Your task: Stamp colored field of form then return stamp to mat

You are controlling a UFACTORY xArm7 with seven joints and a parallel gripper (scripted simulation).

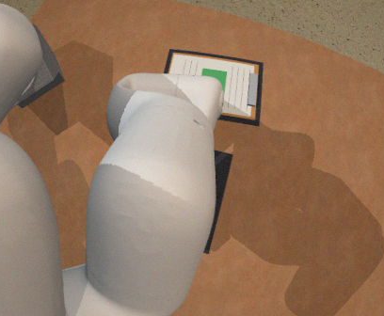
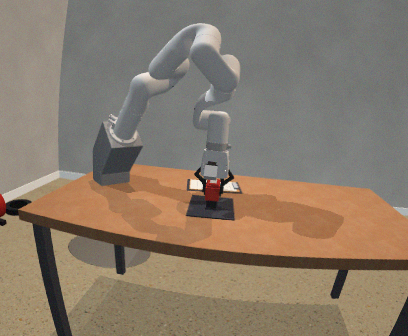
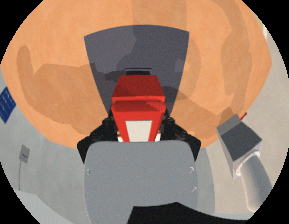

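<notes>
My hand is 2 cm above the red stamp. The rest, counted from my hand: form 2 cm ahead, 28 cm to the left, 6 cm below; dark mat 7 cm below.
</notes>
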